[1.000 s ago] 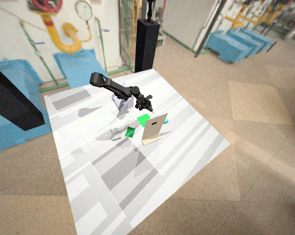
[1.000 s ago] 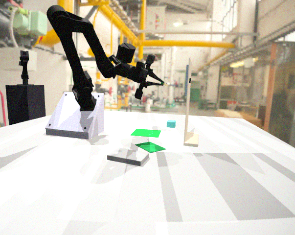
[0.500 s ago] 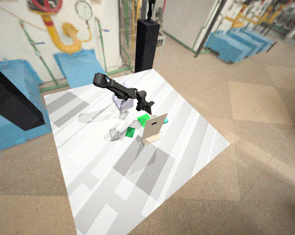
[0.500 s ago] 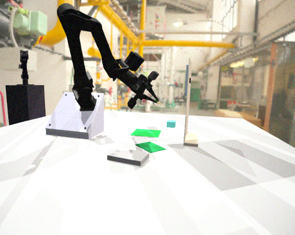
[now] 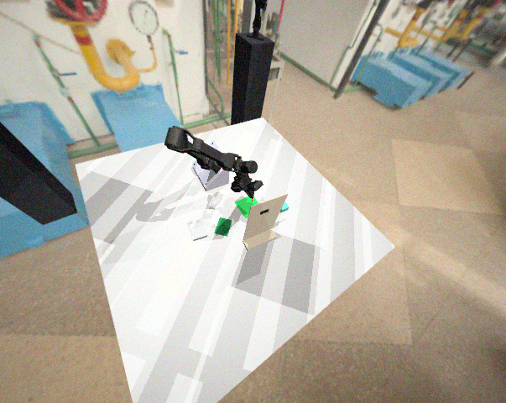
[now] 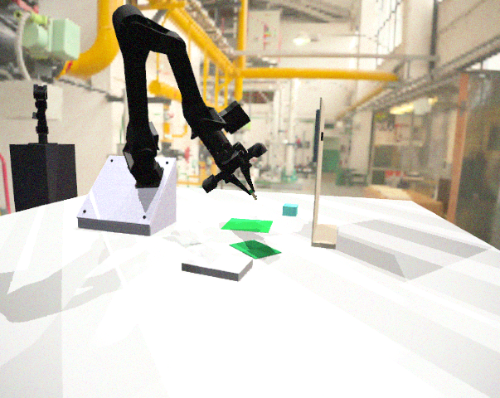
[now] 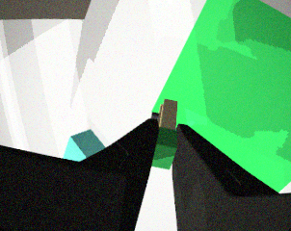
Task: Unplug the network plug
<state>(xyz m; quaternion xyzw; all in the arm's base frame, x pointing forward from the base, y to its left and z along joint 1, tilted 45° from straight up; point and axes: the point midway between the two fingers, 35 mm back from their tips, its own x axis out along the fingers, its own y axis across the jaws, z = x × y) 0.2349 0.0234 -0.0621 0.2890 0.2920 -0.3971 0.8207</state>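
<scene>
Right now the green marked square is 80 mm below my gripper tip and 10 mm behind it. Also, from my gripper tip: tan network plug (right at my gripper tip); then upright panel (170 mm ahead, 70 mm to the right, 60 mm above); then small teal cube (160 mm to the left, 100 mm ahead, 70 mm below).
</scene>
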